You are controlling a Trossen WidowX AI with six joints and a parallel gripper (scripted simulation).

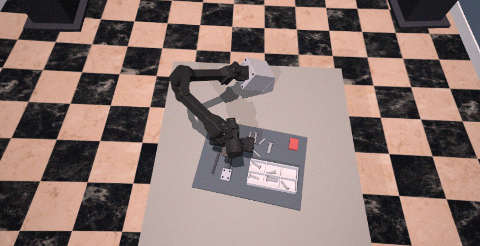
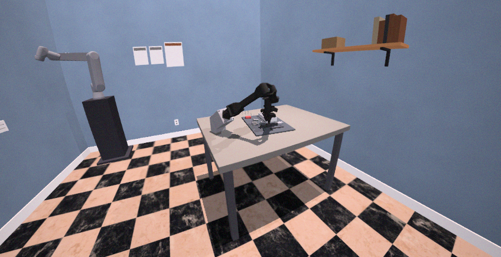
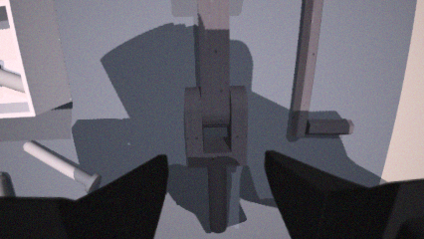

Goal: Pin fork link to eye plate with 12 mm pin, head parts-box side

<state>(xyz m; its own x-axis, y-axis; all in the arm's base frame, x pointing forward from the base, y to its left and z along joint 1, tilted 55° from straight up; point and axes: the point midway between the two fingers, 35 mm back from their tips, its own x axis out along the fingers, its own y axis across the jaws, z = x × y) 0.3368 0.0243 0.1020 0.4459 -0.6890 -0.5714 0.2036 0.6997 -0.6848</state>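
Right now the dark fork link is 6 cm below my hand. Round my hand: dark l-shaped bar: 7 cm to the right, 7 cm below, 2 cm ahead; white base block: 11 cm ahead, 5 cm below, 3 cm to the right; eye plate: 6 cm below, 4 cm ahead, 1 cm to the right.
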